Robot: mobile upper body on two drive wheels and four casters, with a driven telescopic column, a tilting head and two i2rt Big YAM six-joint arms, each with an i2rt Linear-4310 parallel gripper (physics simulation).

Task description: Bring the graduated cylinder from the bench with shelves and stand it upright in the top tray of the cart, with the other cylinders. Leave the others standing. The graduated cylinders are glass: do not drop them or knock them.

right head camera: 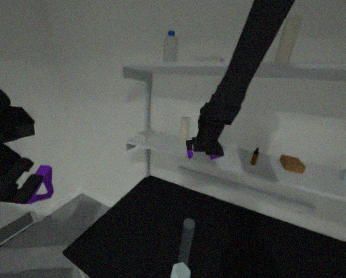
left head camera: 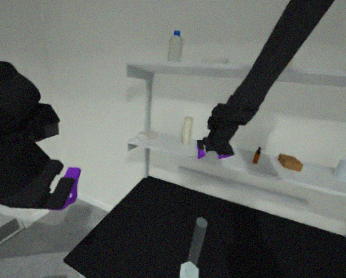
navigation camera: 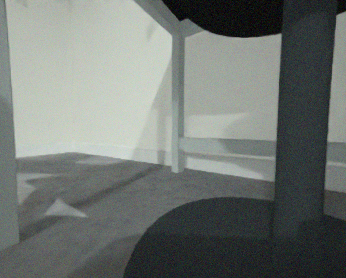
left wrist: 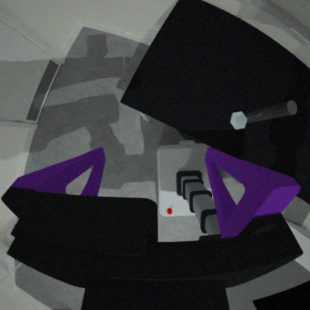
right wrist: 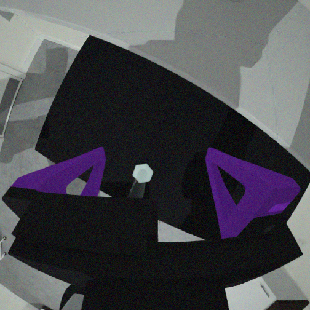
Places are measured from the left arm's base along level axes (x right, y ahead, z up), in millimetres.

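Pixels of known places: left gripper, fingertip midpoint: (right head camera: 28, 193) (left head camera: 48, 198); right gripper, fingertip midpoint: (right head camera: 199, 158) (left head camera: 208, 157).
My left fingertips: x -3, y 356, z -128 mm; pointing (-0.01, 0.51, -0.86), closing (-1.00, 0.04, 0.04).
Note:
Ahead of a thing's pixels: the offset from my left fingertips to its middle. "pt": to the spot under its first point. Level surfaces: height alone.
The graduated cylinder @(dx +397, dy +99, dz -396 mm) (left head camera: 196, 243) (right head camera: 185, 242) (left wrist: 270, 113) is clear glass with a pale hexagonal base and stands upright on the black top of the bench @(dz -563 mm) (left head camera: 135, 225) (right head camera: 125, 230) (left wrist: 200, 65) (right wrist: 100, 100). In the right wrist view, its base (right wrist: 143, 173) shows between the fingers and its tube is partly hidden by the gripper. My right gripper (left head camera: 213, 154) (right head camera: 203, 154) (right wrist: 155, 152) is open and empty, raised above the bench, in front of the lower shelf in the head views. My left gripper (left wrist: 154, 152) is open and empty, off the bench's near left side. The cart's tray does not show recognisably.
The lower shelf (left head camera: 165, 146) bears a cream cylinder @(dx +433, dy +580, dz -17 mm) (left head camera: 187, 131) (right head camera: 185, 130), an amber bottle @(dx +770, dy +331, dz -60 mm) (left head camera: 257, 156) and a brown block @(dx +969, dy +306, dz -86 mm) (left head camera: 290, 162). The upper shelf (left head camera: 190, 68) bears a blue-capped bottle @(dx +316, dy +639, dz +440 mm) (left head camera: 175, 47) and a tall cream cylinder @(dx +778, dy +355, dz +440 mm) (right head camera: 288, 40). A bench leg @(pt dx +196, dy +770, dz -963 mm) (navigation camera: 178, 100) shows in the navigation view.

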